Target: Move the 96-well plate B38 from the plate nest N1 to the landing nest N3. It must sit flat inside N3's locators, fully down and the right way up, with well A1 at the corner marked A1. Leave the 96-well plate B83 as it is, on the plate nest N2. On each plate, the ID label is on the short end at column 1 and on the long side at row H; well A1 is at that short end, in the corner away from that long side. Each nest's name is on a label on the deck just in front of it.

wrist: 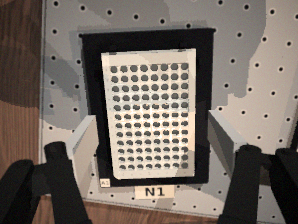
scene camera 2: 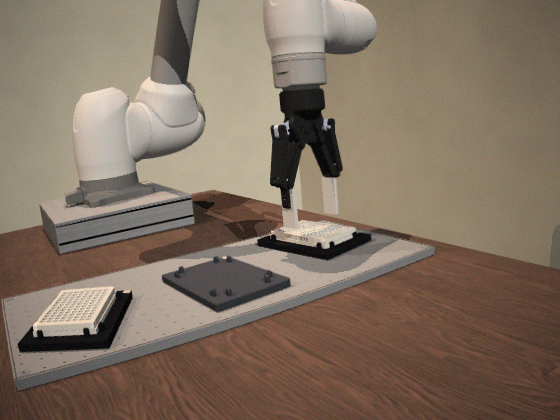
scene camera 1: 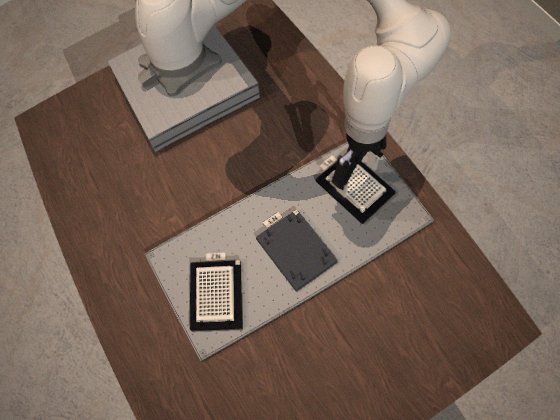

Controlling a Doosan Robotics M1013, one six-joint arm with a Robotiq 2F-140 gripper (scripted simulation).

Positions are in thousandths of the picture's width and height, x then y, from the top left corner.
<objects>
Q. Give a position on a 96-well plate B83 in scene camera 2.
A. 129,739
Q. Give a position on a black plate nest N1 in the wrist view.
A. At 676,176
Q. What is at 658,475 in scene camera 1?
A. A white 96-well plate B38.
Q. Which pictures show my gripper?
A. The wrist view, scene camera 2 and scene camera 1: all of them.
</objects>
